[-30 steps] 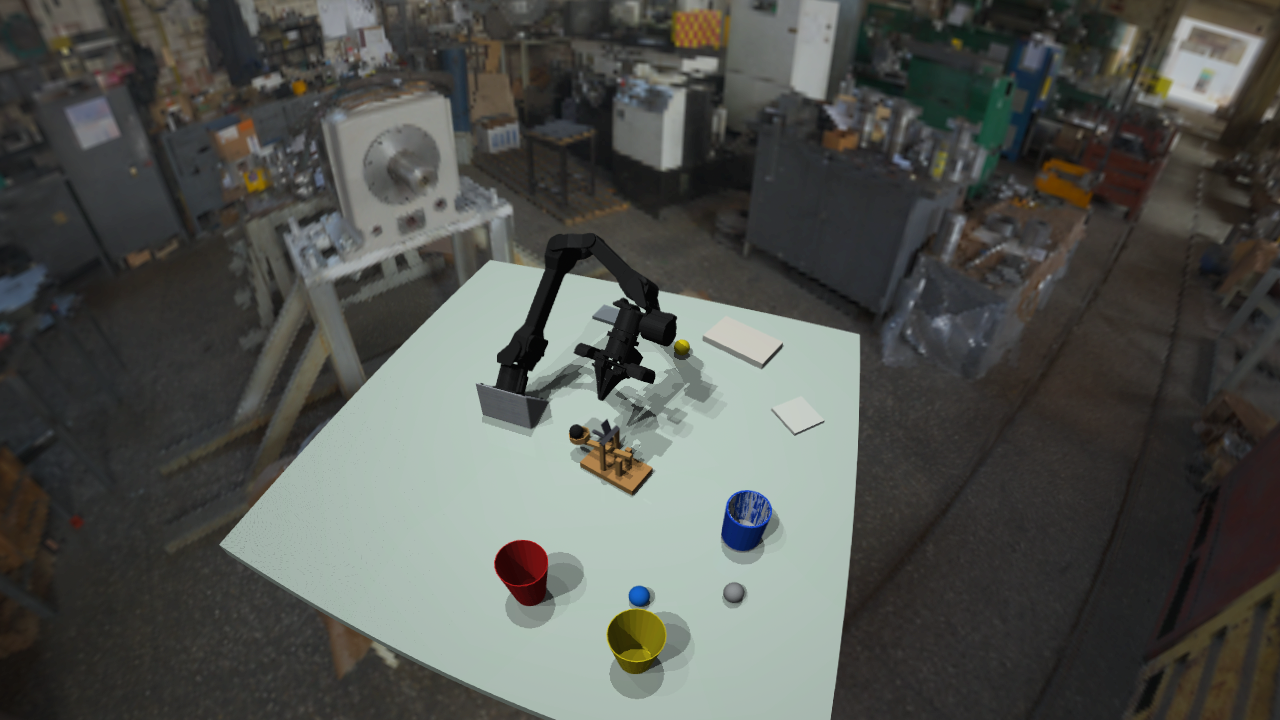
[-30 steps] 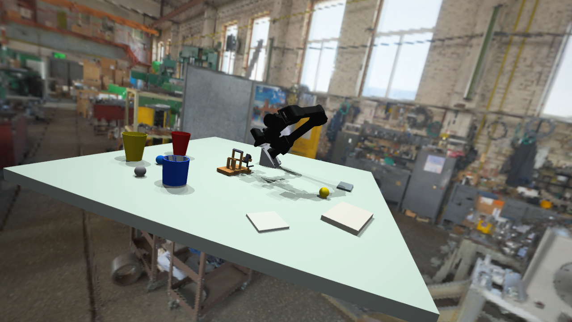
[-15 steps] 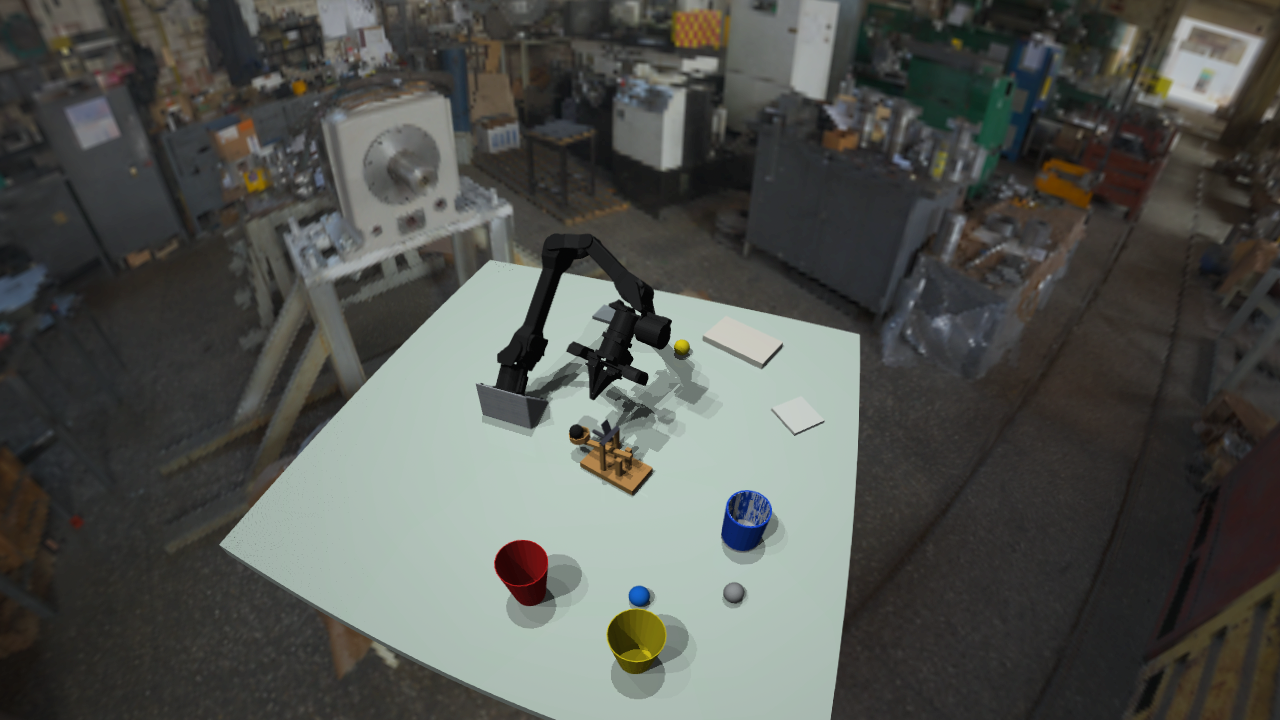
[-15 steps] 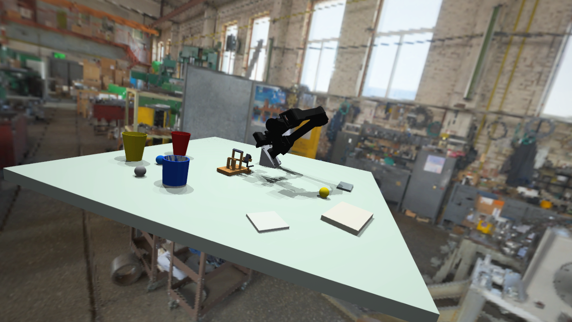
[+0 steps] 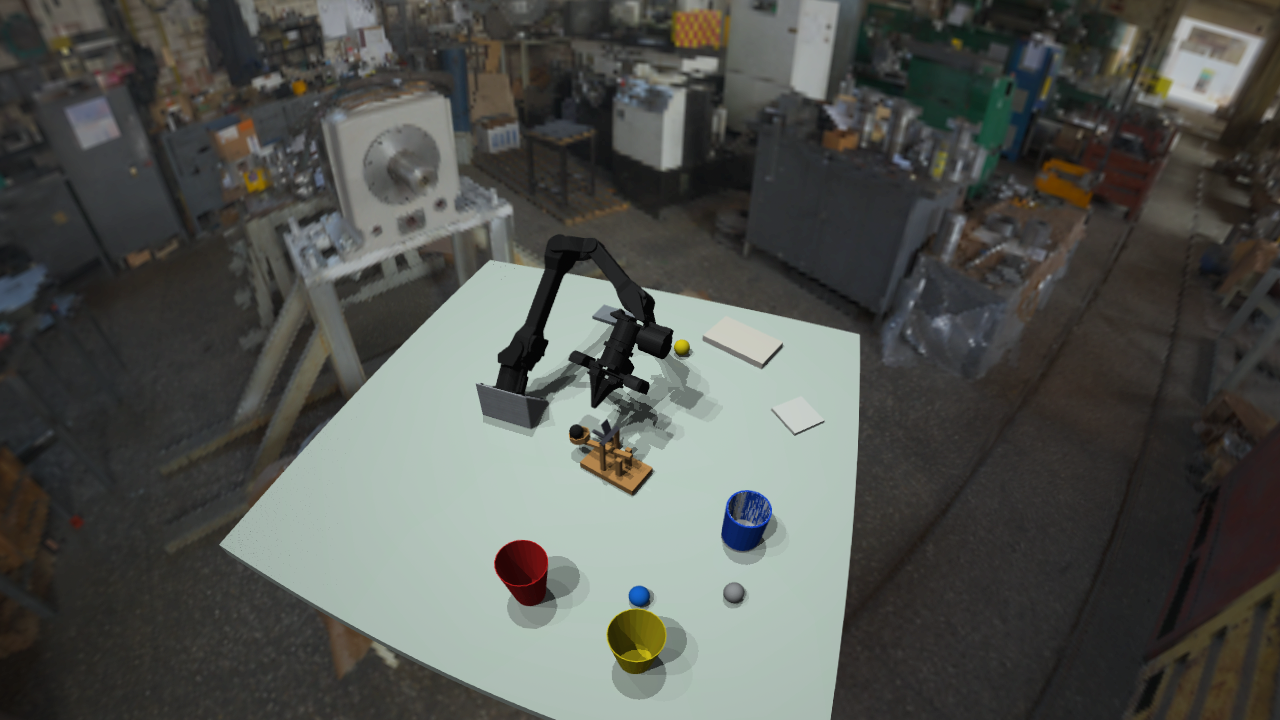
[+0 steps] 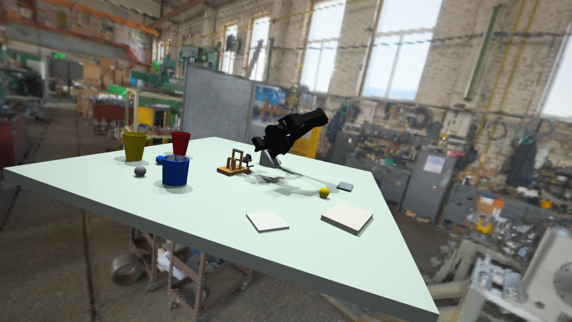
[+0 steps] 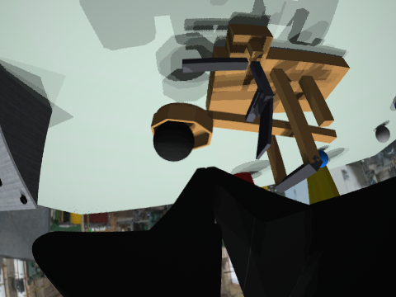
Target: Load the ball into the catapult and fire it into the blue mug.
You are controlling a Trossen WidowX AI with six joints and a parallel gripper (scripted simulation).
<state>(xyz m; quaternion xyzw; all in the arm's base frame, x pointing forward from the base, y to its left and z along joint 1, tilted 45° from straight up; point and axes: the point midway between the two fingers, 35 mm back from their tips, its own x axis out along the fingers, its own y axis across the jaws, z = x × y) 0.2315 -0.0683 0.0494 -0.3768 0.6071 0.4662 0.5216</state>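
The black ball is 4 cm to the right of my gripper tip, 4 cm below it and 3 cm behind it. The rest, counted from my gripper tip: yellow ball (37 cm to the left, 13 cm ahead, 8 cm below); blue mug (37 cm ahead, 18 cm to the right, 8 cm below); catapult (5 cm below, 4 cm to the right, 4 cm ahead).
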